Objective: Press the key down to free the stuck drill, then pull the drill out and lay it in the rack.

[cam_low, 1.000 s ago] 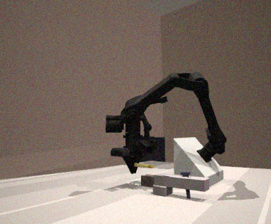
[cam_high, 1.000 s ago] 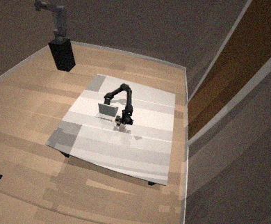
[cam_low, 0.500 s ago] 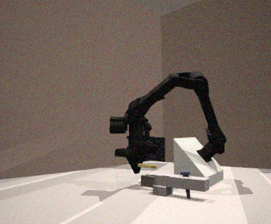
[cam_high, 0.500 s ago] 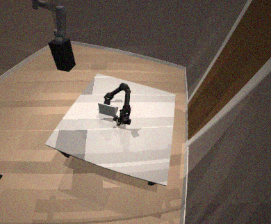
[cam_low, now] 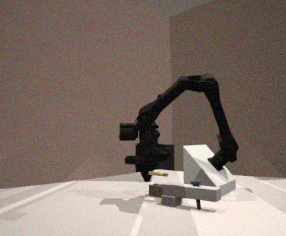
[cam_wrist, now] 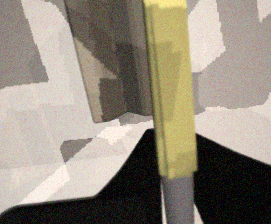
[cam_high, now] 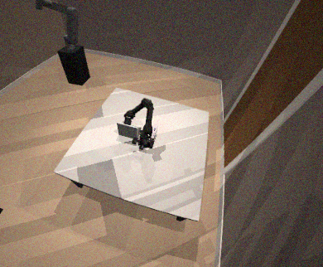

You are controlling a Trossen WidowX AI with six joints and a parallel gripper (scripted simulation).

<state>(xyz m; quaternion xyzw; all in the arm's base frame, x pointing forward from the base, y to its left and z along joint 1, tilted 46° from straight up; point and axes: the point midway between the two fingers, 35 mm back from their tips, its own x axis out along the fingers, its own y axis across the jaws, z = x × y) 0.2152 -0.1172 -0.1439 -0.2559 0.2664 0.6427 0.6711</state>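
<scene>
Now: gripper tip 4 cm to the right of the drill and 3 cm below it. From my gripper tip the other things lie so: grey block (21 cm to the left, 6 cm ahead, 1 cm below); then dark key (23 cm to the left, 6 cm ahead).
</scene>
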